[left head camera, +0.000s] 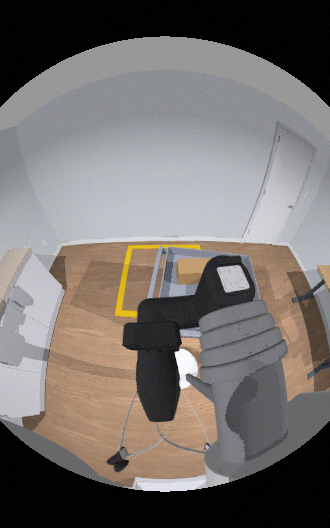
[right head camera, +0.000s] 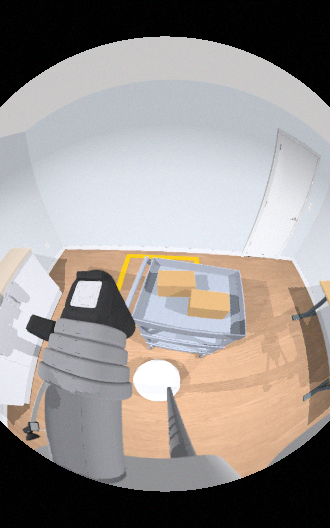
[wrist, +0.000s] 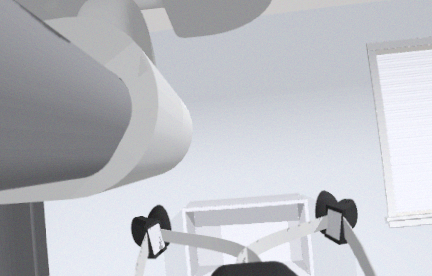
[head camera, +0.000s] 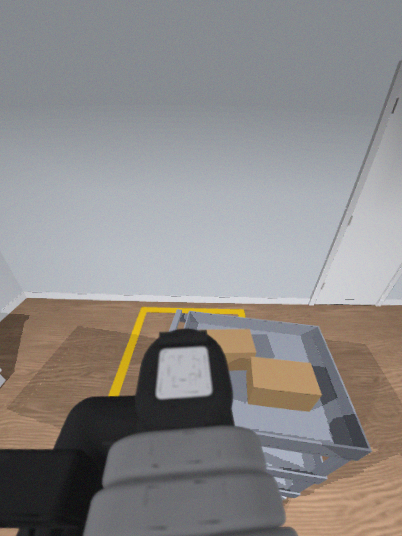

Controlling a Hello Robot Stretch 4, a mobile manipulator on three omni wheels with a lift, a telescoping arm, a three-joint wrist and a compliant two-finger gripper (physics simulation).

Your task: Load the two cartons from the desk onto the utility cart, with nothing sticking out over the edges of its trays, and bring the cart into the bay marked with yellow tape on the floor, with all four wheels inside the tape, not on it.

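Frame: origin at the robot's base, x down, y ahead, z right, level; metres.
Seen in the pictures: gripper, fingertip midpoint: [wrist: 241, 215]; robot's base at its link origin: [right head camera: 157, 379].
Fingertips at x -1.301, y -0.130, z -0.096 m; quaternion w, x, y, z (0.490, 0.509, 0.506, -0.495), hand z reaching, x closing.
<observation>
Offsets run from my fingertips to a thing's top centre. "*": to the spot under its first point. Level surfaces: height alone.
Two brown cartons lie flat in the grey-blue cart's [head camera: 280, 327] [left head camera: 155, 275] [right head camera: 227, 282] top tray, inside its walls: the left carton @(dy +0.710, dx +0.417, dz +0.247 m) [head camera: 235, 341] [left head camera: 192, 270] [right head camera: 176, 283] and the right carton @(dy +0.559, dx +0.417, dz +0.416 m) [head camera: 285, 377] [right head camera: 209, 303]. The cart covers much of the right part of the yellow tape bay @(* dy +1.326, dx +1.328, dz -0.428 m) [head camera: 128, 352] [left head camera: 125, 280] [right head camera: 165, 257]; its right side reaches past the back right tape corner in the head view. Two near wheels show below the cart in the right head view; the far wheels are hidden. My gripper [left head camera: 163, 453] [wrist: 241, 215] is open and empty, held back near my body, away from the cart.
A white cabinet @(* dy +0.252, dx +0.864, dz -1.392 m) [left head camera: 25, 340] [right head camera: 20, 340] stands at the left. A desk @(dx +0.609 m) [right head camera: 325, 287] with dark legs is at the right edge. A white door [head camera: 372, 215] is at the back right. A white round disc [right head camera: 156, 380] sits low before me. The wrist view shows a window [wrist: 407, 135].
</observation>
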